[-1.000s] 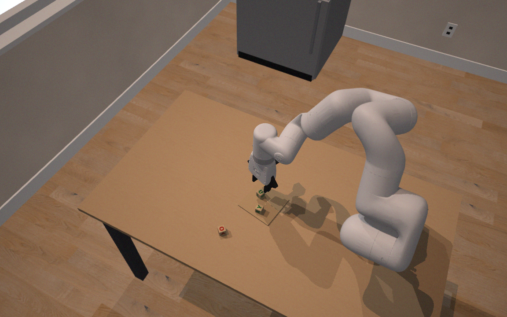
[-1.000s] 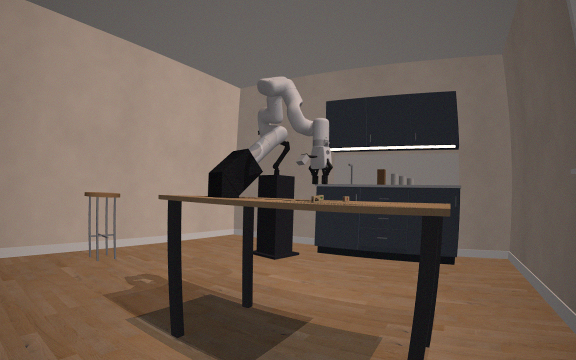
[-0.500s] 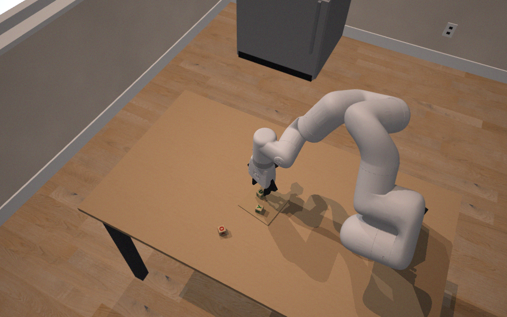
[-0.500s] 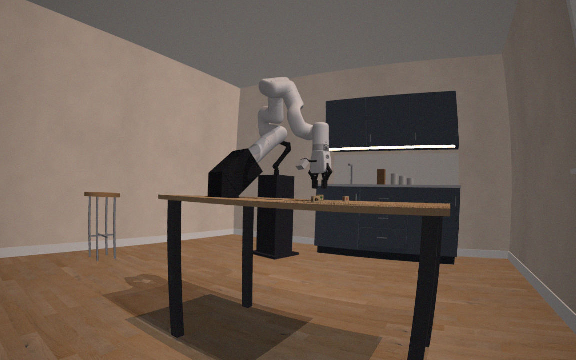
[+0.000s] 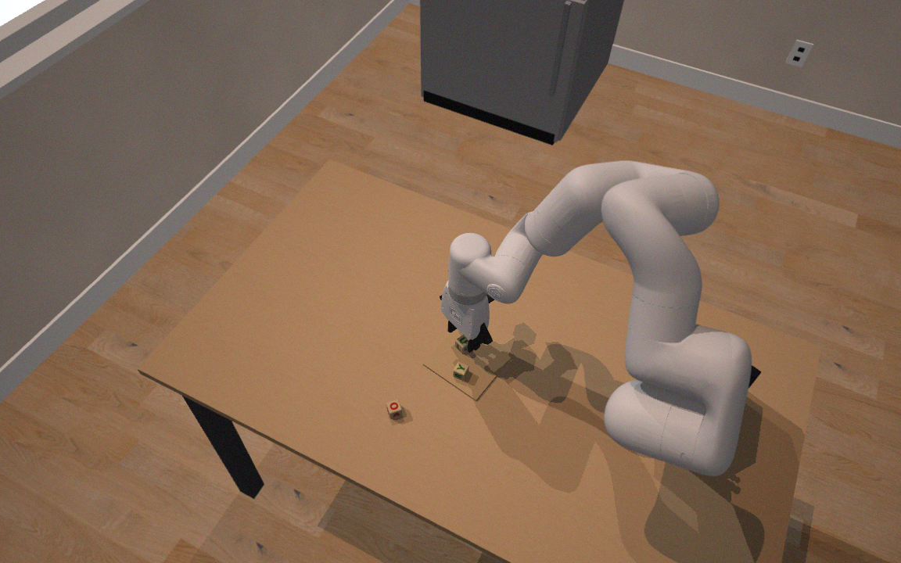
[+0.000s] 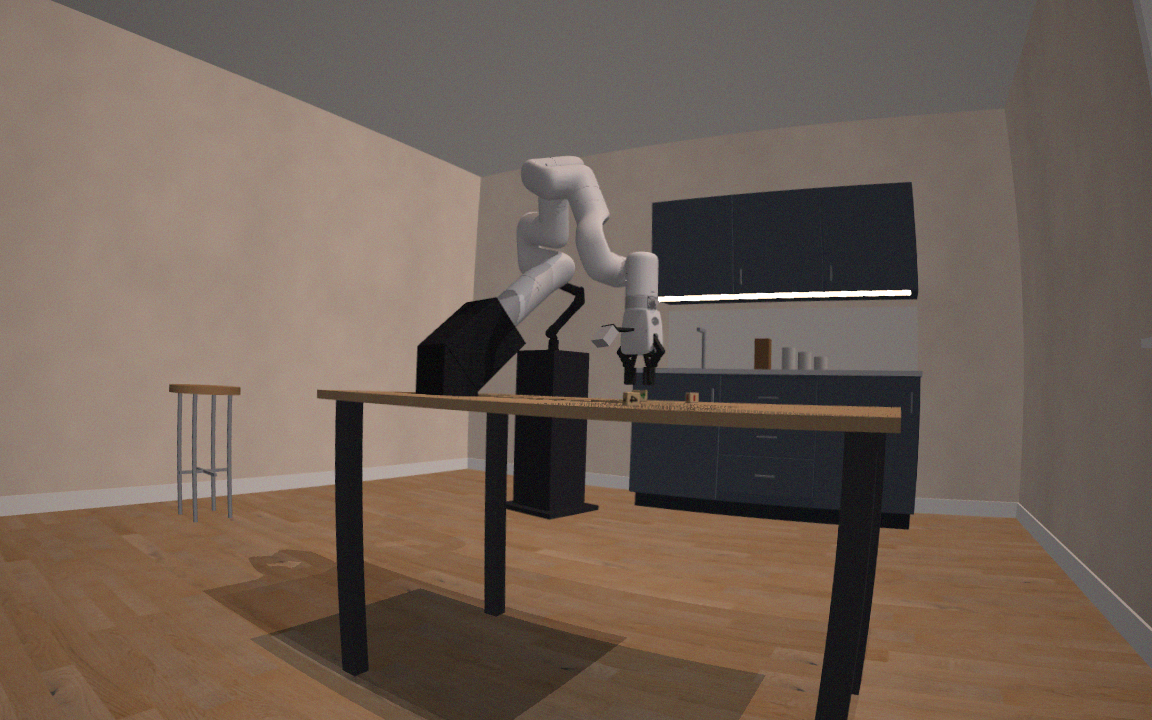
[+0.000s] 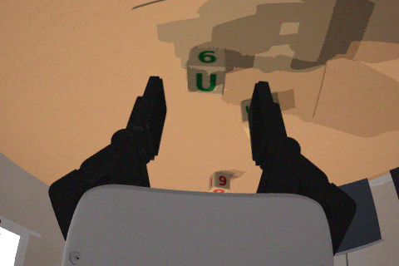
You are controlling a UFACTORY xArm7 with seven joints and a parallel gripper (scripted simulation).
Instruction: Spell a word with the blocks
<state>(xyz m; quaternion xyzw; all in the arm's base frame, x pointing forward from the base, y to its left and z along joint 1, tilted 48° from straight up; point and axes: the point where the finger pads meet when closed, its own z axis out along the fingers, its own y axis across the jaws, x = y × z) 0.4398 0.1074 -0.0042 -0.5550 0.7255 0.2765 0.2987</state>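
Now: hand 4 cm above the U block. The rest, counted from my hand: Y block 4 cm behind, 6 cm to the left, 4 cm below; then mat 3 cm behind, 2 cm to the left, 6 cm below; then O block 2 cm ahead, 21 cm to the left, 5 cm below.
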